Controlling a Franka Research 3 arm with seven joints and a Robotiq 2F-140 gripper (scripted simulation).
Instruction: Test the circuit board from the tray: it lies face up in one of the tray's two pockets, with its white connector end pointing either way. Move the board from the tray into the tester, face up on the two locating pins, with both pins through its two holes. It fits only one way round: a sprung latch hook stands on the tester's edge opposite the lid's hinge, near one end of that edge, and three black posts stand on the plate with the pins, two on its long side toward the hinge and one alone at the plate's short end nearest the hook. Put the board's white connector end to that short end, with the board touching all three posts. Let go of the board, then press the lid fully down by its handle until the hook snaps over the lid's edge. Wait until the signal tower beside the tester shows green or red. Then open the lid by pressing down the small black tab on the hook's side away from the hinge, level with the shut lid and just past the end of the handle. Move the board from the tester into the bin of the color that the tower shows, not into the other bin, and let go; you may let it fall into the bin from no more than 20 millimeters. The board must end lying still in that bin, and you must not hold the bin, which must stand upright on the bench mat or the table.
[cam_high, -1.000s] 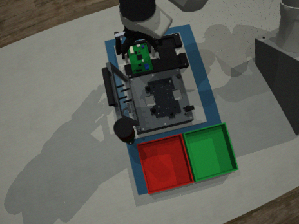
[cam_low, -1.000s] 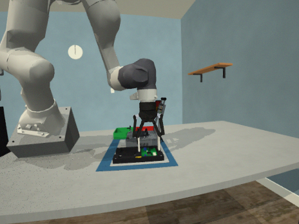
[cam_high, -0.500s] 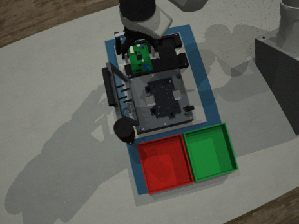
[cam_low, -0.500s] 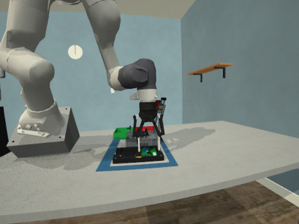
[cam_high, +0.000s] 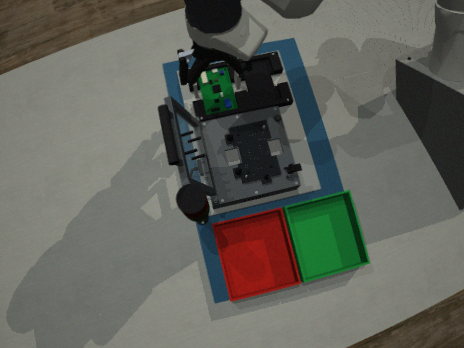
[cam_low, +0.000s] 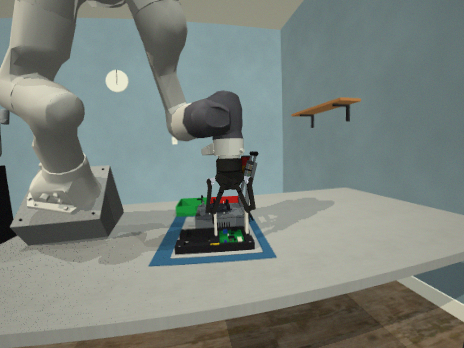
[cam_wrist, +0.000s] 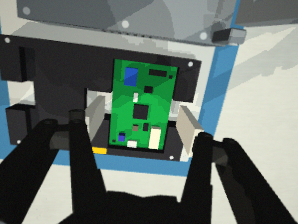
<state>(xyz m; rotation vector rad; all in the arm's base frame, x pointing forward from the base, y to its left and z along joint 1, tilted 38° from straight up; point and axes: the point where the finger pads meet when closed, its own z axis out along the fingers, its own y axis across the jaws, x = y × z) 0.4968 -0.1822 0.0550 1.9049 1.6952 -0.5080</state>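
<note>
The green circuit board is 40 mm below my hand. From my hand the other things lie so: latch hook 70 mm behind, 240 mm to the left, 30 mm above; clear lid 110 mm ahead, 160 mm to the left, 130 mm above; tester plate 10 mm behind, 180 mm to the left, 10 mm above.
</note>
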